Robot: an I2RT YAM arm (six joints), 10 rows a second.
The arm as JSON. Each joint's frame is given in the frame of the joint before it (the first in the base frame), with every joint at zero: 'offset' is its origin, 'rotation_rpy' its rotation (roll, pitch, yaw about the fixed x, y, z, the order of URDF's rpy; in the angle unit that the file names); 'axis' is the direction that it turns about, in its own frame. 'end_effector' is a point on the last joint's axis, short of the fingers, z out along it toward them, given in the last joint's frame.
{
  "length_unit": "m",
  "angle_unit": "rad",
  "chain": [
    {
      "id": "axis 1",
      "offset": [
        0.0,
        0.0,
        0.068
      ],
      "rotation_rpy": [
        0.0,
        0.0,
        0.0
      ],
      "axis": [
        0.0,
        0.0,
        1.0
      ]
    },
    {
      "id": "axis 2",
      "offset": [
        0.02,
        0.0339,
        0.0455
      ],
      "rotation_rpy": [
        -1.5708,
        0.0,
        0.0
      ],
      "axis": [
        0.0,
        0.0,
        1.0
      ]
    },
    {
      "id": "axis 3",
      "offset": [
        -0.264,
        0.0,
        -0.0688
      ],
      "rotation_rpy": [
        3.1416,
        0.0,
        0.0
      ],
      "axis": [
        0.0,
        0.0,
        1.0
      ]
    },
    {
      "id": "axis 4",
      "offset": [
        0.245,
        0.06,
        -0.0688
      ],
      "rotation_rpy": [
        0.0,
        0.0,
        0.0
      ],
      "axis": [
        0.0,
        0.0,
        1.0
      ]
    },
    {
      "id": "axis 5",
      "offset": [
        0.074,
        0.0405,
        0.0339
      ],
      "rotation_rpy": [
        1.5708,
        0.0,
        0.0
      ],
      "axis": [
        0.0,
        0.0,
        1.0
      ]
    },
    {
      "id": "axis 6",
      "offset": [
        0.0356,
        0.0,
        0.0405
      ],
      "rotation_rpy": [
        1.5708,
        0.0,
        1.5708
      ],
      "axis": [
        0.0,
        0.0,
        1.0
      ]
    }
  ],
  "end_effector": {
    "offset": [
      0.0,
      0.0,
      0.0
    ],
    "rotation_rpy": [
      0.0,
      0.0,
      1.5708
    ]
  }
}
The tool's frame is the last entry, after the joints.
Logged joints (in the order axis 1, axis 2, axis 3, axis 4, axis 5, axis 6), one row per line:
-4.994 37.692 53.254 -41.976 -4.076 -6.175
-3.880 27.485 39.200 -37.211 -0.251 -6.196
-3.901 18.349 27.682 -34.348 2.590 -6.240
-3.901 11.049 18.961 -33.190 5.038 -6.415
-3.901 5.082 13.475 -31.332 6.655 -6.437
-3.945 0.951 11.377 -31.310 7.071 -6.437
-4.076 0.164 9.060 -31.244 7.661 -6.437
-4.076 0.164 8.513 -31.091 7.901 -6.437
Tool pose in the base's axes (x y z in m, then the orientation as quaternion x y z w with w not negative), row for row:
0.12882 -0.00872 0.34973 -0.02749 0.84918 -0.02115 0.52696
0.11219 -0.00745 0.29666 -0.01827 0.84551 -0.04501 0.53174
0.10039 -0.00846 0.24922 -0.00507 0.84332 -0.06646 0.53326
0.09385 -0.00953 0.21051 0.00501 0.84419 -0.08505 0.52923
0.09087 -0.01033 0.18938 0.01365 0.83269 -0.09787 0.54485
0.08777 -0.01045 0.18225 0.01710 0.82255 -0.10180 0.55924
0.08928 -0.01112 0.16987 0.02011 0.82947 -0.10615 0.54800
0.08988 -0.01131 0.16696 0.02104 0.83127 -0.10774 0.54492
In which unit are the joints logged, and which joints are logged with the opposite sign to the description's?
The joints are logged in degrees. Opposite sign: none.
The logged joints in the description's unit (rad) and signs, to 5 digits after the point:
-0.08716 0.65785 0.92946 -0.73262 -0.07114 -0.10777
-0.06772 0.47970 0.68417 -0.64945 -0.00438 -0.10814
-0.06809 0.32025 0.48314 -0.59949 0.04520 -0.10891
-0.06809 0.19284 0.33093 -0.57927 0.08793 -0.11196
-0.06809 0.08870 0.23518 -0.54685 0.11615 -0.11235
-0.06885 0.01660 0.19857 -0.54646 0.12341 -0.11235
-0.07114 0.00286 0.15813 -0.54531 0.13371 -0.11235
-0.07114 0.00286 0.14858 -0.54264 0.13790 -0.11235

